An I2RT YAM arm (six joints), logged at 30 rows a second.
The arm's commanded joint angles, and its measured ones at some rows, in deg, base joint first. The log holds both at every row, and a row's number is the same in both.
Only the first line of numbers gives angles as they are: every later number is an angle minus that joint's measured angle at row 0.
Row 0, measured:
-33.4, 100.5, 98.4, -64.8, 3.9, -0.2
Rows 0 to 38, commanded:
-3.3, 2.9, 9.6, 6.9, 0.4, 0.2
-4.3, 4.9, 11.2, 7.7, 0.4, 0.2
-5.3, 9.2, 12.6, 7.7, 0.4, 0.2
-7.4, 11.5, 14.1, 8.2, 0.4, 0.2
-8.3, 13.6, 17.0, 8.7, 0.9, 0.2
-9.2, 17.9, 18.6, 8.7, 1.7, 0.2
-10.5, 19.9, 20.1, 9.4, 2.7, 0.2
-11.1, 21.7, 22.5, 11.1, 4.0, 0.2
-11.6, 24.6, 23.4, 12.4, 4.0, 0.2
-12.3, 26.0, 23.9, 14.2, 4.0, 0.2
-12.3, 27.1, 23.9, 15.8, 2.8, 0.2
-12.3, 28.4, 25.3, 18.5, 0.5, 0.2
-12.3, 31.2, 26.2, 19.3, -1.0, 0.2
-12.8, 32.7, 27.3, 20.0, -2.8, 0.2
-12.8, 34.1, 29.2, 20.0, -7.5, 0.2
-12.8, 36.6, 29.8, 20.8, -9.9, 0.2
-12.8, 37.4, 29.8, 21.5, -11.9, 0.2
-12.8, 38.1, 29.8, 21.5, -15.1, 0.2
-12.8, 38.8, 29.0, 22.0, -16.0, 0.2
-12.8, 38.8, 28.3, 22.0, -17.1, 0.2
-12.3, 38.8, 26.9, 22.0, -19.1, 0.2
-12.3, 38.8, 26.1, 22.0, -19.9, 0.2
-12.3, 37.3, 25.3, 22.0, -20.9, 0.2
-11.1, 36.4, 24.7, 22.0, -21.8, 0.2
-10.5, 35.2, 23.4, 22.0, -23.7, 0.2
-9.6, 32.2, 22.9, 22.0, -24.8, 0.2
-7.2, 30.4, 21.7, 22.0, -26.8, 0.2
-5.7, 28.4, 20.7, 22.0, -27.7, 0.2
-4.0, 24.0, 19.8, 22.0, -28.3, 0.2
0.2, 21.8, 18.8, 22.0, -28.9, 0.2
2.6, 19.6, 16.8, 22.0, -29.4, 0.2
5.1, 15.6, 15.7, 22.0, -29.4, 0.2
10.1, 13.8, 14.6, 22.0, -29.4, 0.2
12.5, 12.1, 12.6, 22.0, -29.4, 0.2
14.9, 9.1, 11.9, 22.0, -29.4, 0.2
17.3, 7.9, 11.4, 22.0, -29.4, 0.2
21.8, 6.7, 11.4, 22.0, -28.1, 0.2
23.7, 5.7, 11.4, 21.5, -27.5, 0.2
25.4, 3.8, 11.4, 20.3, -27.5, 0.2
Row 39, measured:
22.1, 10.2, 12.6, 22.1, -25.4, -0.2
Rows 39 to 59, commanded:
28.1, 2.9, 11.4, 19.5, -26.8, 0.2
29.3, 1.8, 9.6, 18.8, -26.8, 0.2
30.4, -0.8, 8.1, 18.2, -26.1, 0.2
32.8, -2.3, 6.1, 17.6, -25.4, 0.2
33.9, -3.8, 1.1, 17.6, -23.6, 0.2
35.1, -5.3, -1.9, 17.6, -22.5, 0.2
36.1, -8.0, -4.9, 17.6, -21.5, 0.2
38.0, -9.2, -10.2, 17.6, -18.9, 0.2
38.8, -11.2, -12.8, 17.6, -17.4, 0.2
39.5, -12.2, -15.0, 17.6, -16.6, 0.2
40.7, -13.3, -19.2, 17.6, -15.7, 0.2
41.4, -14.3, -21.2, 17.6, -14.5, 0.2
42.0, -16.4, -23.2, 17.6, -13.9, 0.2
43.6, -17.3, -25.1, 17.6, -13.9, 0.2
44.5, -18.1, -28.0, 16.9, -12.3, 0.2
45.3, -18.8, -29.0, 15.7, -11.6, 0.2
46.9, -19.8, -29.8, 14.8, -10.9, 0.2
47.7, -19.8, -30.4, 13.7, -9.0, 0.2
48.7, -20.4, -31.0, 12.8, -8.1, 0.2
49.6, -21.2, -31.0, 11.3, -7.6, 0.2
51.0, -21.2, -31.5, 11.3, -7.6, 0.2
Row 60, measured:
49.0, -17.0, -31.2, 12.6, -10.6, 0.1
